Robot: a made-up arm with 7 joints. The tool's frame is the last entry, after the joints. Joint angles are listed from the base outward. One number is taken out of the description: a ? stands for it. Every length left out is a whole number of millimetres.
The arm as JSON. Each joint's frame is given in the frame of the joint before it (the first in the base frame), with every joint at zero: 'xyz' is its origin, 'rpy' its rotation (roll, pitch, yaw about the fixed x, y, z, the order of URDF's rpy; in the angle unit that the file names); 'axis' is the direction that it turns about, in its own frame. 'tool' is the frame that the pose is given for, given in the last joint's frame.
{
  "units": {
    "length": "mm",
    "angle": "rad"
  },
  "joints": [
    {
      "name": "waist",
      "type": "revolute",
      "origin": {
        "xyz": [
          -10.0,
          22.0,
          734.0
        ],
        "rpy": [
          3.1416,
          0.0,
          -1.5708
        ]
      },
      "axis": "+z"
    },
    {
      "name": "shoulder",
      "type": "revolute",
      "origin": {
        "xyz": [
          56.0,
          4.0,
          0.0
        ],
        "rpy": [
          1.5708,
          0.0,
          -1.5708
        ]
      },
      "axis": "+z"
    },
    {
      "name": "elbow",
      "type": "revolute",
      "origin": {
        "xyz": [
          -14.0,
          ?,
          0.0
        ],
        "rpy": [
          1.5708,
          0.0,
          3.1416
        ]
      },
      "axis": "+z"
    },
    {
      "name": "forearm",
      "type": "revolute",
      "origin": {
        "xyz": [
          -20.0,
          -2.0,
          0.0
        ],
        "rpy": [
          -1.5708,
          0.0,
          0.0
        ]
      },
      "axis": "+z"
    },
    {
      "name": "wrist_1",
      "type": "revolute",
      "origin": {
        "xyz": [
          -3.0,
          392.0,
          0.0
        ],
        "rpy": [
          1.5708,
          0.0,
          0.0
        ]
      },
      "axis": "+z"
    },
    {
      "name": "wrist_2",
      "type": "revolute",
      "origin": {
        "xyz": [
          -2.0,
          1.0,
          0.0
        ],
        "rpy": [
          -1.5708,
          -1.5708,
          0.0
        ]
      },
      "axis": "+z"
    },
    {
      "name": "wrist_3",
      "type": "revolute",
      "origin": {
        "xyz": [
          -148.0,
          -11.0,
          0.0
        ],
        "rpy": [
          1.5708,
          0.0,
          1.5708
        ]
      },
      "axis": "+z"
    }
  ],
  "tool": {
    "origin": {
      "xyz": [
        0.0,
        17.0,
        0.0
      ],
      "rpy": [
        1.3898,
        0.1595,
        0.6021
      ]
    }
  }
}
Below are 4 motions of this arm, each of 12 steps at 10 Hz.
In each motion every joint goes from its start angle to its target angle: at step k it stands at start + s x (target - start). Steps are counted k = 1, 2, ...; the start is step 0. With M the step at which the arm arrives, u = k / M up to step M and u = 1 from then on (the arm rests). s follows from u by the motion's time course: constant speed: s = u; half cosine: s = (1 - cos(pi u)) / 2; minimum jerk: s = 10 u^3 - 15 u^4 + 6 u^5.
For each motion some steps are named. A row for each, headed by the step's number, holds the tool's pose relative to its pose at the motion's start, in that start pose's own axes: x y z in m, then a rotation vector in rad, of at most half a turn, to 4 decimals.
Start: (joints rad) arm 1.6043 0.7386 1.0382 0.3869 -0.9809 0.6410 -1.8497
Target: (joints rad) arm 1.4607 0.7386 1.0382 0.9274 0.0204 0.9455 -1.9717
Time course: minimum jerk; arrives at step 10
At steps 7, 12:
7: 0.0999 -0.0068 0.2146 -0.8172 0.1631 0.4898
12: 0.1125 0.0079 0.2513 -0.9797 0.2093 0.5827

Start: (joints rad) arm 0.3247 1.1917 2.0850 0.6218 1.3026 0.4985 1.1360
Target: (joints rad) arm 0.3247 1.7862 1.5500 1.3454 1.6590 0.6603 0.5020
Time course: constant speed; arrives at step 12
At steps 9, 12:
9: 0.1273 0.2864 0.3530 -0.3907 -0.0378 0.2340
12: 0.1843 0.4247 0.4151 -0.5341 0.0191 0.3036

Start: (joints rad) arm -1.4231 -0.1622 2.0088 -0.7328 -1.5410 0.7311 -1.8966
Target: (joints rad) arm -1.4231 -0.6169 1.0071 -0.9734 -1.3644 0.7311 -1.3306
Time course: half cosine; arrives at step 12
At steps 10, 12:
10: -0.0204 0.6293 -0.1856 0.8660 0.5227 0.4755
12: -0.0315 0.6790 -0.1797 0.9248 0.5580 0.5331

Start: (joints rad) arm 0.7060 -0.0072 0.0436 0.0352 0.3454 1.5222 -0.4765
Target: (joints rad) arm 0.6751 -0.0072 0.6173 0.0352 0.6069 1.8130 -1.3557
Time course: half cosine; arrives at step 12
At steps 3, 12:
3: -0.0070 -0.0064 0.0201 -0.0932 -0.1332 -0.0759
12: -0.0576 0.0110 0.1368 -0.7256 -1.0263 -0.2116

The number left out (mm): -434.0
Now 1 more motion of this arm.
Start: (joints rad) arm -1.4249 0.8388 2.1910 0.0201 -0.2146 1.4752 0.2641
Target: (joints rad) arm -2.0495 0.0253 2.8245 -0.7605 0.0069 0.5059 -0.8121
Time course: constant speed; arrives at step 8
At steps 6, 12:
6: -0.3963 0.0860 0.3262 -0.8503 -1.2620 0.4977
12: -0.4876 0.0834 0.3193 -1.0156 -1.4505 0.7704

